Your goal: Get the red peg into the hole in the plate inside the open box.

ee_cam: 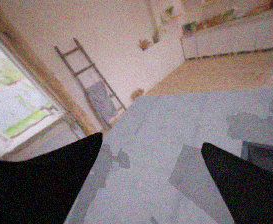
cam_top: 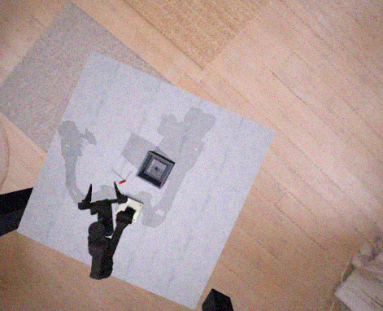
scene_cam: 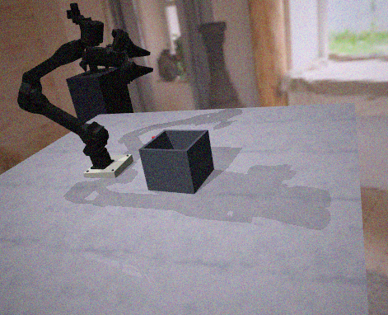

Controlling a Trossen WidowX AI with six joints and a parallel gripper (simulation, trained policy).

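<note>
Now: the red peg 310 mm below my gripper tip, 60 mm behind it and 10 mm to the left of it. The rest, counted from my gripper tip: light grey plate: 300 mm below, 140 mm to the right, 120 mm ahead.
</note>
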